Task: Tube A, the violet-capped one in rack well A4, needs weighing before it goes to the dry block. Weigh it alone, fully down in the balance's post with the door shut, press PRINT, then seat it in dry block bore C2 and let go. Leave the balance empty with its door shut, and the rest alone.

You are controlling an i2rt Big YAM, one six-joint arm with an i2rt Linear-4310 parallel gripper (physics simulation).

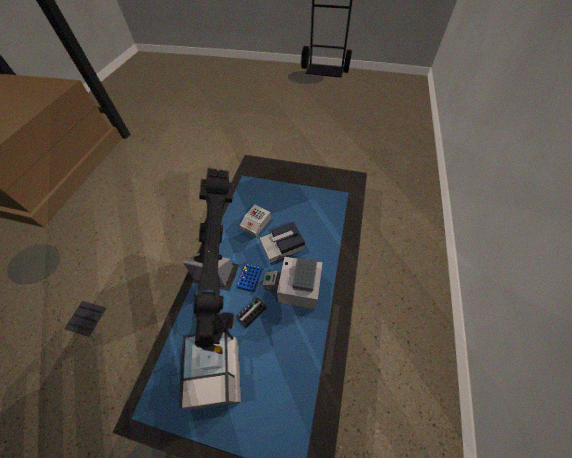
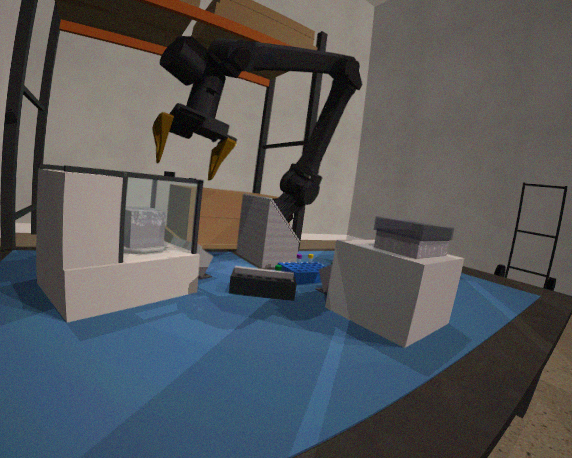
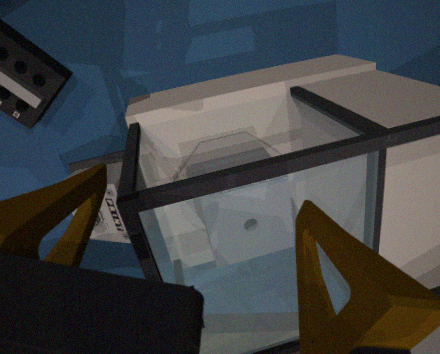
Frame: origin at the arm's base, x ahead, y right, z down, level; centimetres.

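Seen in the pictures: gripper, between the fingertips: [image 1: 226, 340] [image 2: 184, 171] [image 3: 205, 192]; arm's base, origin of its link: [image 2: 272, 218].
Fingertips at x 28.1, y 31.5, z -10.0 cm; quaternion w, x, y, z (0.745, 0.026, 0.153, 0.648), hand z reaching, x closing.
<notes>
Offsets run from my fingertips to a thing's middle. "pt": to the spot under its first point.
The violet-capped tube A {dx -11.5, dy -32.4, dz +19.3 cm} [image 1: 243, 274] [image 2: 299, 256] stands in the blue rack {dx -8.7, dy -33.6, dz +20.9 cm} [image 1: 250, 281] [image 2: 302, 272], near a yellow-capped tube. My gripper [image 1: 223, 334] [image 2: 184, 171] [image 3: 205, 192] is open and empty, above the near end of the balance {dx -5.9, dy +6.6, dz +11.3 cm} [image 1: 210, 392] [image 2: 95, 225] [image 3: 220, 95]. Inside the glass chamber the pale post block [image 2: 145, 229] [image 3: 235, 237] has a dark, empty-looking hole. I cannot tell whether the door is open or shut. The PRINT pad {pt dx -11.6, dy -3.5, dz +14.7 cm} [image 3: 114, 217] lies beside the balance, partly hidden by my left finger. Which unit is the dry block is unclear.
A black block {dx -0.5, dy -17.7, dz +20.0 cm} [image 1: 251, 312] [image 2: 262, 285] [image 3: 32, 107] with holes and a green-capped tube lies between rack and balance. A large white box {dx +12.3, dy -36.5, dz +12.9 cm} [image 1: 300, 297] [image 2: 385, 290], a small green-button box {pt dx +2.9, dy -33.7, dz +15.6 cm} [image 1: 270, 280], a white-and-dark unit {pt dx -3.4, dy -51.5, dz +17.9 cm} [image 1: 272, 248] and a red-marked unit {dx -19.8, dy -66.0, dz +18.9 cm} [image 1: 255, 220] stand on the blue mat.
</notes>
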